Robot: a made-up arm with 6 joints. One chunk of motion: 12 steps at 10 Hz.
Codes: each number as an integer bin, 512 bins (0 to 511) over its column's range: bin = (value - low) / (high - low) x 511, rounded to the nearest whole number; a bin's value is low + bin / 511 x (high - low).
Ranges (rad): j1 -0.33..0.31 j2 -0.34..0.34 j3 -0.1..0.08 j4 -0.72..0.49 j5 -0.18..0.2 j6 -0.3..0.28
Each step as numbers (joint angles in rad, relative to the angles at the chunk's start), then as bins.
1 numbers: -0.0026 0.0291 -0.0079 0.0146 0.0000 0.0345
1 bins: 261 277 261 310 242 295
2 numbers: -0.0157 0.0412 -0.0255 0.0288 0.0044 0.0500
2 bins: 251 286 211 316 248 308
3 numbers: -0.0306 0.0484 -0.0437 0.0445 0.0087 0.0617
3 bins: 239 292 160 323 254 319
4 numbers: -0.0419 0.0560 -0.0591 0.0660 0.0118 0.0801
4 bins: 230 298 116 332 258 335
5 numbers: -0.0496 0.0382 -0.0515 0.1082 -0.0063 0.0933
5 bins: 224 284 138 350 234 347
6 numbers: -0.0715 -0.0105 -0.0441 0.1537 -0.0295 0.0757
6 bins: 206 248 159 369 202 331
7 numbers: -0.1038 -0.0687 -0.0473 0.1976 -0.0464 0.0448
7 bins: 181 204 150 388 180 304
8 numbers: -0.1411 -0.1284 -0.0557 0.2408 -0.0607 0.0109
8 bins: 151 159 126 406 160 274
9 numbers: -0.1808 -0.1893 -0.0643 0.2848 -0.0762 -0.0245
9 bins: 119 113 101 424 140 243
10 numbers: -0.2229 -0.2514 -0.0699 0.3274 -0.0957 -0.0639
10 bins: 86 67 85 442 113 208
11 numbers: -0.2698 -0.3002 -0.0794 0.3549 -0.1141 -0.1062
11 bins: 48 30 58 454 89 171
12 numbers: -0.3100 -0.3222 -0.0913 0.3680 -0.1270 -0.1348
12 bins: 16 13 25 459 71 146
